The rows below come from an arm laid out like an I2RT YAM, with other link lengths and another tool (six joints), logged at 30 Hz.
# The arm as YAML. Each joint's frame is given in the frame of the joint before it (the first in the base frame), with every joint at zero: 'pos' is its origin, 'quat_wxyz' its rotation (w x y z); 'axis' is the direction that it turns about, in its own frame. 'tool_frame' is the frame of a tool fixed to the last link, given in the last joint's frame.
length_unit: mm
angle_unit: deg
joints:
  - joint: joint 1
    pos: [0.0, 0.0, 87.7]
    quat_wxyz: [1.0, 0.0, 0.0, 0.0]
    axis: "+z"
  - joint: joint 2
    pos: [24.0, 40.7, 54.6]
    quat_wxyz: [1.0, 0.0, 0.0, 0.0]
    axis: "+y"
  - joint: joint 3
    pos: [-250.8, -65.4, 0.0]
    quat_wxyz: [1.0, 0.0, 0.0, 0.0]
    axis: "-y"
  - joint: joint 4
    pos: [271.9, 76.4, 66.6]
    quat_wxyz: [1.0, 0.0, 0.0, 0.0]
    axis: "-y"
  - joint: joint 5
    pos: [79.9, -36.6, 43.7]
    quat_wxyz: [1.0, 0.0, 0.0, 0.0]
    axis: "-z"
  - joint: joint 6
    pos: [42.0, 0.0, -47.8]
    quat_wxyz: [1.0, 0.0, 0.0, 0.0]
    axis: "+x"
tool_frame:
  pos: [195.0, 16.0, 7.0]
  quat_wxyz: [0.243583, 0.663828, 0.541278, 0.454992]
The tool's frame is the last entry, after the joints.
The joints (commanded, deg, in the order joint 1, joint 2, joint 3, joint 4, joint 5, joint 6), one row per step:
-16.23, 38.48, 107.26, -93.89, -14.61, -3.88
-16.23, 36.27, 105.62, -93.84, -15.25, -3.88
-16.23, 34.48, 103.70, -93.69, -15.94, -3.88
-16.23, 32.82, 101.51, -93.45, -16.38, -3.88
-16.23, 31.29, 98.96, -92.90, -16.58, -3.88
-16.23, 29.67, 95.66, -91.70, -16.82, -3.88
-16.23, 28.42, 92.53, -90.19, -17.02, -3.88
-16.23, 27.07, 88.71, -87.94, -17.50, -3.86
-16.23, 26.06, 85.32, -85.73, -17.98, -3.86
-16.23, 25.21, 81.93, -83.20, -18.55, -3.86
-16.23, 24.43, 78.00, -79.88, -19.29, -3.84
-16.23, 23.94, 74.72, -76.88, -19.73, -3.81
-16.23, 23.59, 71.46, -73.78, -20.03, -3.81
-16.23, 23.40, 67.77, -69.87, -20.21, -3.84
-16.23, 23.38, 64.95, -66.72, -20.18, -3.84
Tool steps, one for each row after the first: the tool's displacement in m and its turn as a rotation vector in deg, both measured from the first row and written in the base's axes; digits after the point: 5 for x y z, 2 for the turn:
-0.00703, 0.00466, -0.00398, 0.08, -0.67, 0.58
-0.01082, 0.00857, -0.00995, 0.36, -0.77, 1.21
-0.01289, 0.01096, -0.01746, 0.62, -0.54, 1.61
-0.01260, 0.01168, -0.02597, 0.84, -0.12, 1.78
-0.00935, 0.01171, -0.03556, 1.08, 0.31, 2.00
-0.00410, 0.01099, -0.04376, 1.27, 0.64, 2.17
0.00395, 0.01057, -0.05250, 1.55, 0.79, 2.60
0.01230, 0.01007, -0.06009, 1.81, 0.90, 3.03
0.02189, 0.00955, -0.06698, 2.05, 0.84, 3.54
0.03444, 0.00884, -0.07428, 2.32, 0.59, 4.20
0.04585, 0.00726, -0.08048, 2.46, 0.33, 4.59
0.05772, 0.00499, -0.08721, 2.53, 0.12, 4.86
0.07240, 0.00143, -0.09451, 2.44, -0.29, 5.05
0.08410, -0.00209, -0.10047, 2.32, -0.62, 5.03

